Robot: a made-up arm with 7 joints.
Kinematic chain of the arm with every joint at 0, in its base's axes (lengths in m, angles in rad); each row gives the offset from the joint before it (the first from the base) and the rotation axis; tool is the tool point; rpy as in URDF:
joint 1: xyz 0 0 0.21 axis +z
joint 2: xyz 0 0 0 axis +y
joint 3: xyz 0 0 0.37 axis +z
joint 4: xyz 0.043 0 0 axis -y
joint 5: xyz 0.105 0 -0.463 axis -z
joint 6: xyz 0 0 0 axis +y
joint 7: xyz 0.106 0 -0.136 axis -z
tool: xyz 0 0 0 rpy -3.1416 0 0
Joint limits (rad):
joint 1: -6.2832..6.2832
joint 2: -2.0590..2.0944
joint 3: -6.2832..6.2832
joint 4: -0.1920..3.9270
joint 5: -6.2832..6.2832
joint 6: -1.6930..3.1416
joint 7: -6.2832..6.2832
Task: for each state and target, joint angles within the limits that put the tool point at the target. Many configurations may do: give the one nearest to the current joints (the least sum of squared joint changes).
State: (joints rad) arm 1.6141 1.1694 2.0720 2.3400 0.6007 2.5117 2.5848
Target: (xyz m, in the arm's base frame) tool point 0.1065 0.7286 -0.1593
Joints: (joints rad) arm 1.1163 2.0944 1.5402 2.8761 0.2208 2.2819 2.5848
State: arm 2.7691 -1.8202 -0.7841 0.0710 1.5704 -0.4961 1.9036
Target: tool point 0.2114 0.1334 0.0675
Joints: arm 2.0208 -1.3389 -1.4017 0.1842 1.6129 -0.9506 1.9036
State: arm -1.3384 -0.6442 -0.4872 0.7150 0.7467 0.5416 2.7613
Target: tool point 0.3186 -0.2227 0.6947
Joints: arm -0.9033 -0.7917 0.1900 0.9261 0.7403 0.6261 2.7613
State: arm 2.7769 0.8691 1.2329 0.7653 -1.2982 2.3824 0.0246
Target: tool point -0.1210 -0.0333 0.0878
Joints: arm 2.7590 0.7636 1.2605 0.1769 -0.9122 2.6271 0.0246
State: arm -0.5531 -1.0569 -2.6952 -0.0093 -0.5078 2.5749 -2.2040
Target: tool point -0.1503 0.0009 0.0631
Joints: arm -0.4377 -0.9143 -2.4744 0.4833 -0.5084 2.7202 -2.2040
